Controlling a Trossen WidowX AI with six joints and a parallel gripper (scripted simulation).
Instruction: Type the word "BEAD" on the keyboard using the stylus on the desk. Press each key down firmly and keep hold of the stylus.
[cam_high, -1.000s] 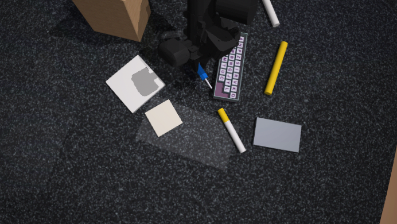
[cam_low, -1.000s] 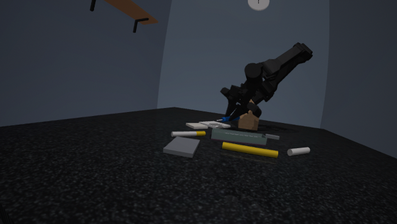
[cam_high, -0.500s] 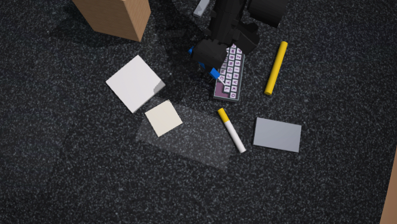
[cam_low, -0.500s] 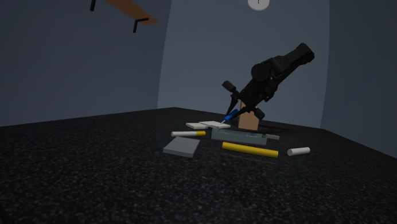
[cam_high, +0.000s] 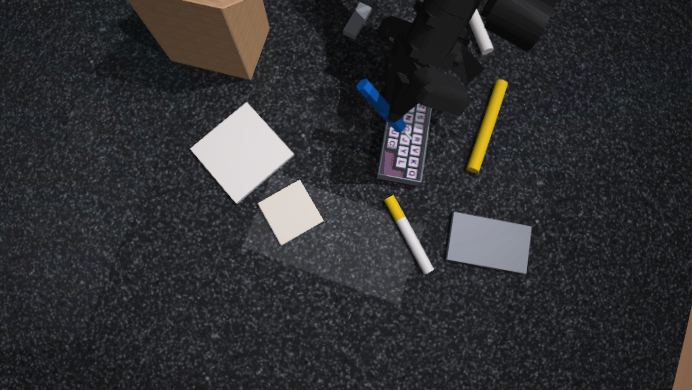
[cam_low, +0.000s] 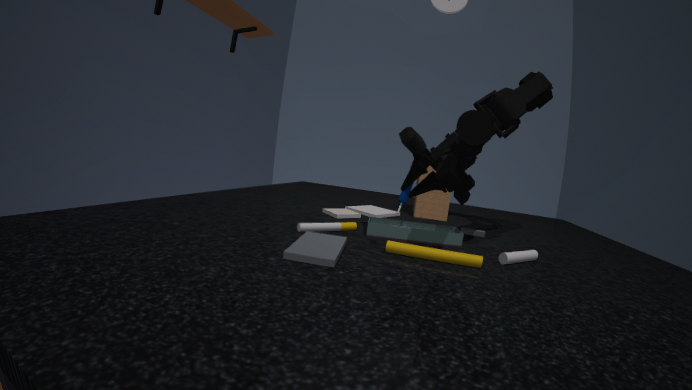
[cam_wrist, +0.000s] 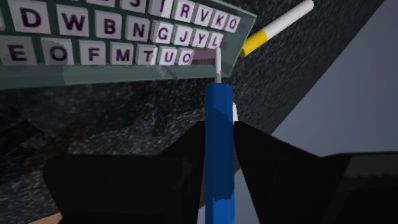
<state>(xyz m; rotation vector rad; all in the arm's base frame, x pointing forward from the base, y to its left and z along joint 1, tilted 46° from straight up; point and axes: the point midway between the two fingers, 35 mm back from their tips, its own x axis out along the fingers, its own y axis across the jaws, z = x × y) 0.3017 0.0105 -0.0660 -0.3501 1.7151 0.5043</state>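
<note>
My gripper tip is now 1 cm short of the blue stylus and 1 cm above it. Round my gripper tip: yellow rod 14 cm ahead, 7 cm to the left, 7 cm below; then yellow-and-white marker 12 cm to the right, 8 cm below, 7 cm ahead; then stylus tip 3 cm below, 3 cm ahead.
</note>
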